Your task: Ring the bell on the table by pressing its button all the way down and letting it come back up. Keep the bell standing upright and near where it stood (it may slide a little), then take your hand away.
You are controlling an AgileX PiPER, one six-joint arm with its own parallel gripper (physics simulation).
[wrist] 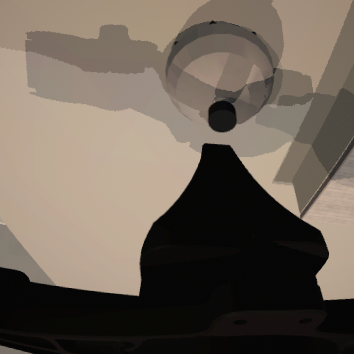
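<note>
The bell [200, 55] shows at the upper middle of the wrist view as a shiny, see-through-looking dome with a dark rim. It appears to stand upright. Its black button [222, 116] is at the lower edge of the dome in the picture. My gripper [214, 160] is black and shut, its fingers together with nothing between them. The tips show just below the button in the picture, with a narrow strip of table visible between them. The height of the tips over the button cannot be told.
The beige table top [110, 175] bears dark shadows of the arm and the bell. A flat-sided object with a light grained face [335, 190] is at the right edge. A grey area [20, 255] shows at the lower left.
</note>
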